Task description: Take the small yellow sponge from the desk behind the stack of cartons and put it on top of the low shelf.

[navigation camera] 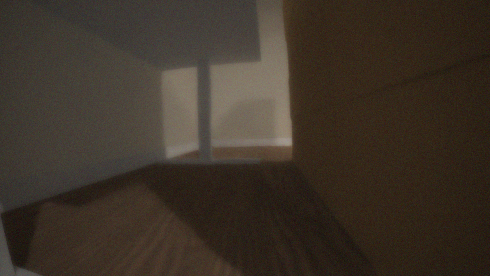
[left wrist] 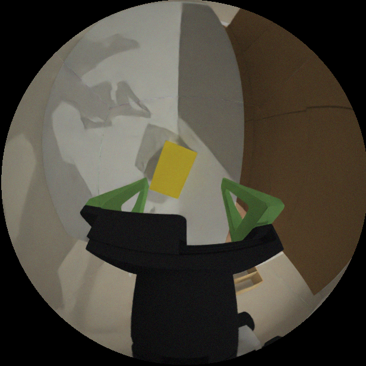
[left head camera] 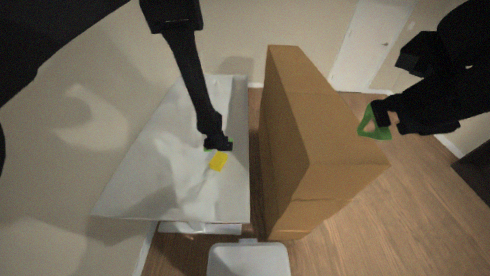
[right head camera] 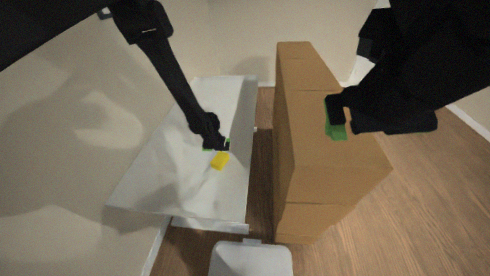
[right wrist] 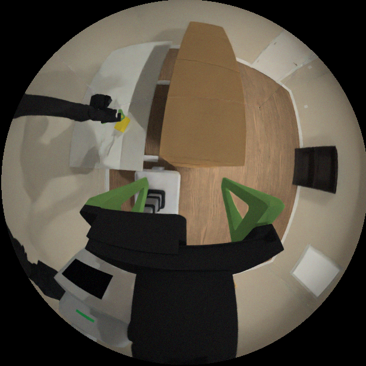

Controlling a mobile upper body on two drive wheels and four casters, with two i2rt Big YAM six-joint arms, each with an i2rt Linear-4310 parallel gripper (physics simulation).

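Frame: origin at the left arm's base, x ahead, y left, z up, level; metres.
Seen in the pictures: left gripper, fingertip midpoint: (left head camera: 220, 150) (right head camera: 220, 150); right gripper, fingertip midpoint: (left head camera: 378, 130) (right head camera: 352, 129).
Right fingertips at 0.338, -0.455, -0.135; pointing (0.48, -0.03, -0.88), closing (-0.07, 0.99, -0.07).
Note:
A point is followed by its place in that frame, as x, y, z.
The small yellow sponge (left head camera: 218, 161) @(0.625, -0.043, -0.645) (right head camera: 220, 161) @(0.621, -0.052, -0.645) (left wrist: 173, 170) (right wrist: 122, 124) lies on the white desk (left head camera: 145, 185) @(0.495, 0.334, -0.690) (right head camera: 155, 185) @(0.473, 0.305, -0.690) (left wrist: 145, 40) (right wrist: 125, 62). My left gripper (left head camera: 218, 146) @(0.645, -0.060, -0.573) (right head camera: 217, 146) @(0.645, -0.060, -0.573) (left wrist: 184, 181) (right wrist: 117, 117) is open and empty above the desk, very near the sponge; in its wrist view the sponge shows ahead of the fingertips, nearer the left finger. My right gripper (left head camera: 395, 125) (right head camera: 350, 127) @(0.338, -0.455, -0.135) (right wrist: 184, 181) is open and empty, right of the desk. A dark shelf-like unit (left head camera: 475, 160) @(1.059, -3.145, -1.262) (right wrist: 314, 167) stands far right; I cannot tell whether it is the low shelf.
The tall carton stack (left head camera: 325, 130) @(0.547, -0.496, -0.330) (right head camera: 325, 150) @(0.450, -0.490, -0.330) (left wrist: 300, 150) (right wrist: 205, 115) (navigation camera: 390, 125) @(0.592, -0.395, -1.190) stands right of the desk across a narrow gap. A light wooden compartment piece (left wrist: 255, 285) shows low in the left wrist view. A white base (left head camera: 248, 260) @(0.218, -0.223, -1.150) (right head camera: 251, 262) @(0.211, -0.231, -1.150) is at the bottom.

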